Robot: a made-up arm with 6 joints. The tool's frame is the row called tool. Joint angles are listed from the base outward. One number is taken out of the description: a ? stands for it. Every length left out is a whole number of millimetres.
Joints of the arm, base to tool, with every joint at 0 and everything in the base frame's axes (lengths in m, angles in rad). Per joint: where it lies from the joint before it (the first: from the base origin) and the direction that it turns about. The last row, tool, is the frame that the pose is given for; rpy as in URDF.
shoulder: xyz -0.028 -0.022 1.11 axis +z
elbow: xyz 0.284 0.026 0 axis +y
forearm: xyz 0.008 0 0.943 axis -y
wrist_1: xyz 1.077 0 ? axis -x
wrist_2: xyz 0 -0.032 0.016 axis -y
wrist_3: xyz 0.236 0 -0.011 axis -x
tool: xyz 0 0.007 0.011 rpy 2.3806 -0.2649 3.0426
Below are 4 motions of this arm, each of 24 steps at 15 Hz.
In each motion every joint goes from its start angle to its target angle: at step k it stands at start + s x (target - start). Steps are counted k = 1, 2, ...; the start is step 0. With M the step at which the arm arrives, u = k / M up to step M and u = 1 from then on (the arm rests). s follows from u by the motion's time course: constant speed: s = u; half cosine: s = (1 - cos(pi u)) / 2; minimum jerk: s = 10 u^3 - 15 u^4 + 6 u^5.
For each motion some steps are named. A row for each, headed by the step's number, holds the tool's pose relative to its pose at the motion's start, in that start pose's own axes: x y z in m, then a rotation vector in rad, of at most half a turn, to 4 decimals.
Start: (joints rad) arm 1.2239 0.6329 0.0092 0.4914 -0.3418 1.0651
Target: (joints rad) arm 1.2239 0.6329 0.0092 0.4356 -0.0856 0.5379
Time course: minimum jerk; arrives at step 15
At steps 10, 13, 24:
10: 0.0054 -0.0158 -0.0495 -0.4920 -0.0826 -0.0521
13: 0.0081 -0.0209 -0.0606 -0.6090 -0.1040 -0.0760
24: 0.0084 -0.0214 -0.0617 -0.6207 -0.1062 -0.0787

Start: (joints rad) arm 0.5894 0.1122 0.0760 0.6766 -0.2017 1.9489
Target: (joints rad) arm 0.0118 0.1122 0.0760 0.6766 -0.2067 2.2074
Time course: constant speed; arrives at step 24
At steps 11, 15, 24:
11: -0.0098 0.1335 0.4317 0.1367 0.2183 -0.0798
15: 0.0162 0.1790 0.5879 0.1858 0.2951 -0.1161
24: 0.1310 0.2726 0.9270 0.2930 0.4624 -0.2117

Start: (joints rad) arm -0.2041 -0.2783 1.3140 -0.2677 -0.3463 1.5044
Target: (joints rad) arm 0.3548 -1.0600 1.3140 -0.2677 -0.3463 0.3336
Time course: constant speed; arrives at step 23
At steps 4, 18, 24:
4: 0.1444 -0.1785 -0.2054 -0.3134 -0.0662 -0.0059
18: 0.7853 -1.0297 -0.4453 -1.3932 -0.3406 -0.1540
24: 1.0438 -1.3417 -0.3355 -1.7561 -0.4700 -0.2539

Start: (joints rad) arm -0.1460 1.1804 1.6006 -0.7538 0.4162 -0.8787
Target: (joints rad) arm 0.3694 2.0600 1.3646 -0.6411 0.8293 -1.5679
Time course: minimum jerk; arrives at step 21
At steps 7, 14, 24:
7: 0.1215 -0.4882 -0.1478 -0.1537 -0.0656 0.1255
14: 1.0048 -1.6037 -0.3420 -0.4594 -0.2565 0.4713
24: 1.4639 -1.8320 -0.3760 -0.5299 -0.3243 0.5967

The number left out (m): 0.155
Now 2 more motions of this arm.
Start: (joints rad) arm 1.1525 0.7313 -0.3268 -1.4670 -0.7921 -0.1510
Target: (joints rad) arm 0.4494 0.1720 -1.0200 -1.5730 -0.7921 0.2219
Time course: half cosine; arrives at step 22
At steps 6, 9, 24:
6: 0.1914 -0.0324 -0.0743 -0.0267 0.0275 -0.0909
9: 0.3749 -0.0983 -0.1618 -0.0566 0.0541 -0.1901
24: 0.7657 -0.4922 -0.4647 -0.1701 0.1198 -0.5345

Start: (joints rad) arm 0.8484 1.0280 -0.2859 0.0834 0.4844 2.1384
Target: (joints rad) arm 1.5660 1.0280 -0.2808 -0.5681 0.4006 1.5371
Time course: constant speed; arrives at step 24
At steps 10, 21, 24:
10: 0.1172 0.1045 -0.4479 -0.2660 0.0086 -0.0925
21: 0.3659 0.2974 -0.8660 -0.5402 0.0449 -0.2306
24: 0.4524 0.3618 -0.9605 -0.6106 0.0616 -0.2733

